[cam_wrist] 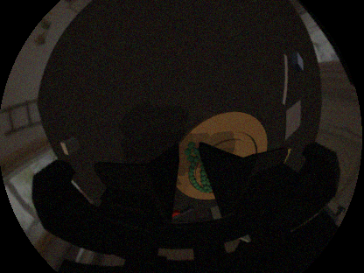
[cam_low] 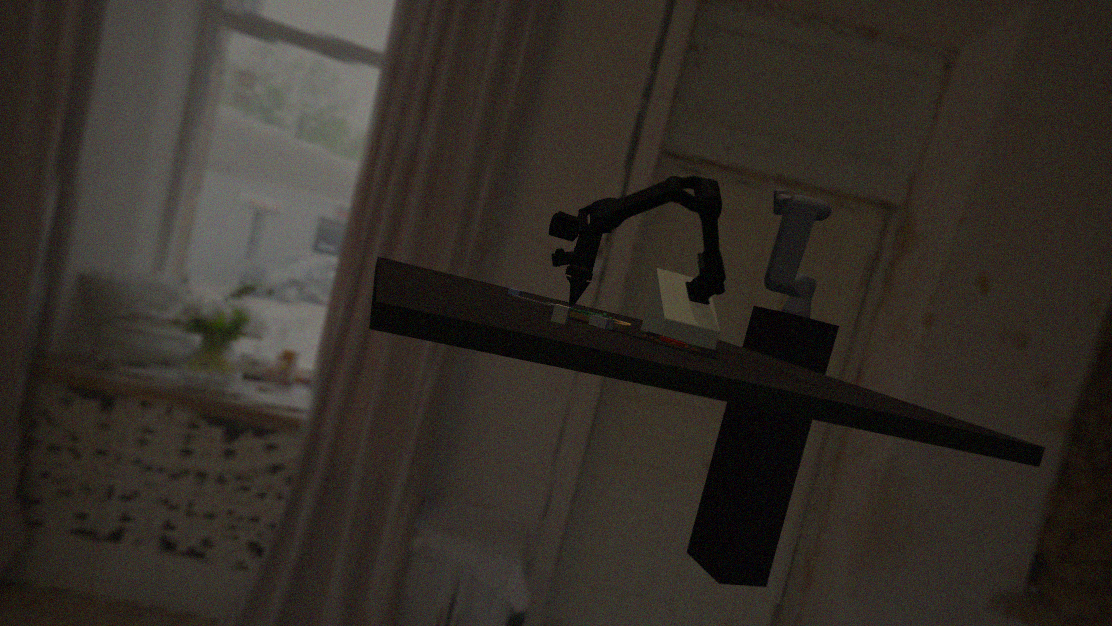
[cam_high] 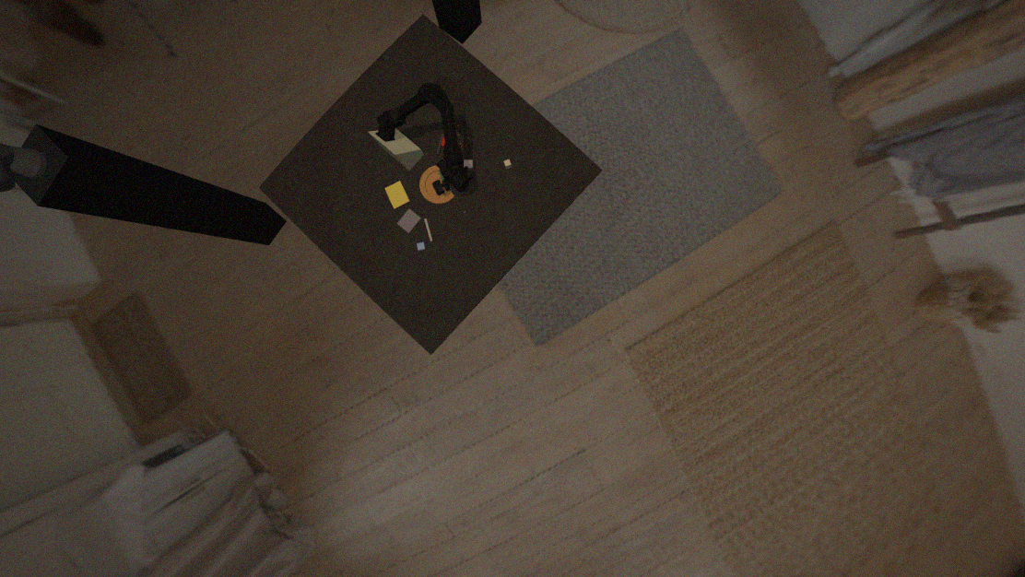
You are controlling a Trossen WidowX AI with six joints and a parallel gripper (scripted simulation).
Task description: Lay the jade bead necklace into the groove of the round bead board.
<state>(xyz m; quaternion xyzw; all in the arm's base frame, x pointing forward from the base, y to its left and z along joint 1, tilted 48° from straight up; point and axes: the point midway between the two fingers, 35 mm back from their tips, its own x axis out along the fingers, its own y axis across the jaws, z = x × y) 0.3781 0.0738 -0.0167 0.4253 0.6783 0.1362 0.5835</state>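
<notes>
My gripper tip is now 8 cm past the round bead board, 4 cm to the left of it and 2 cm above it. Round my gripper tip: white stick: 2 cm ahead, 25 cm to the right, 2 cm below; then grey-white block: 3 cm behind, 13 cm to the left, 1 cm below; then red item: 22 cm behind, 14 cm to the left, 2 cm below.
</notes>
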